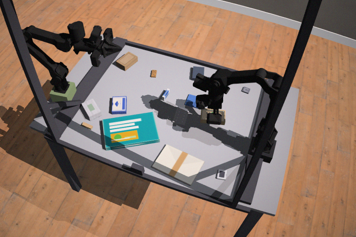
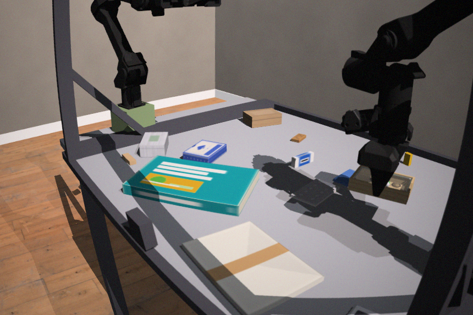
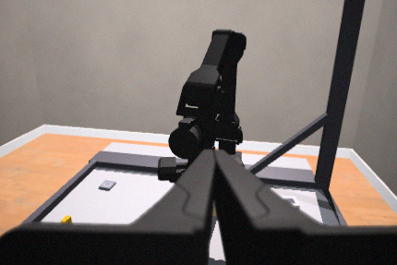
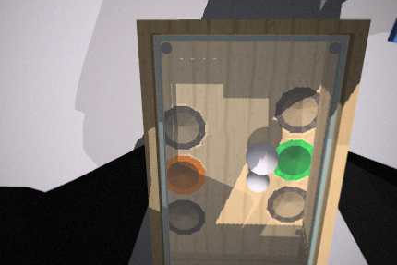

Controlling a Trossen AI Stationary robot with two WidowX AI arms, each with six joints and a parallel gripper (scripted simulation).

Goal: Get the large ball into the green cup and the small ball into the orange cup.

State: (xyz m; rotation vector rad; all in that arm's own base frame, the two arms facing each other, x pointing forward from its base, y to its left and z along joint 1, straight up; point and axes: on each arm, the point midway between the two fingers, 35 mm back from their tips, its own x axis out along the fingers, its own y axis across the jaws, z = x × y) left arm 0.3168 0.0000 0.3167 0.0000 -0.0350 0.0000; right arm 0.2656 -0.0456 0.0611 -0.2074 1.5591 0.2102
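The covered wooden puzzle is 30 mm below my right hand.
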